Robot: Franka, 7 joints.
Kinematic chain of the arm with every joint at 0, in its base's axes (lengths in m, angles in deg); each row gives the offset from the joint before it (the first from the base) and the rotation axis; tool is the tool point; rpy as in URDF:
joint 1: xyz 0 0 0.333 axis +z
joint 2: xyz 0 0 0 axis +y
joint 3: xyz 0 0 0.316 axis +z
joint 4: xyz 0.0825 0 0 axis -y
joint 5: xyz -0.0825 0 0.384 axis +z
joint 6: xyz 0 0 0 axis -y
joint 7: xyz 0.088 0 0 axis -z
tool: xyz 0 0 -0.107 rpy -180 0 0
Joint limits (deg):
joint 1: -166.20..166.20
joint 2: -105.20..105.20
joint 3: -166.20..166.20
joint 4: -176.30..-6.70
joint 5: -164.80..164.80
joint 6: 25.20..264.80
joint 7: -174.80..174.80
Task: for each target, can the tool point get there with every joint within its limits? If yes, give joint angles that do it. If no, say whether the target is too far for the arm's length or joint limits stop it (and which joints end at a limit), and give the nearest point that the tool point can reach.
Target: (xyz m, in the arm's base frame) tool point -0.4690 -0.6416 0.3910
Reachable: yes | joints -98.76 84.80 -106.61 -43.62 87.48 87.58 61.57
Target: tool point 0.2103 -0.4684 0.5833
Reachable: yes | joints 40.27 34.41 -120.05 -132.76 -12.95 188.35 -136.47
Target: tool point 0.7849 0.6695 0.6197
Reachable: no: too far | nearest point 0.6289 0.5364 0.5627 | short by 0.213 m
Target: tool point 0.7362 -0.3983 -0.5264
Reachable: no: too far | nearest point 0.5399 -0.2921 -0.2455 | short by 0.359 m
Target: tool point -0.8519 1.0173 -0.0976
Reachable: no: too far | nearest point -0.5239 0.6256 0.0682 | short by 0.537 m
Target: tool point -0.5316 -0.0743 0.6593
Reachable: yes | joints -84.91 -40.63 -59.70 -117.27 45.05 185.66 123.25
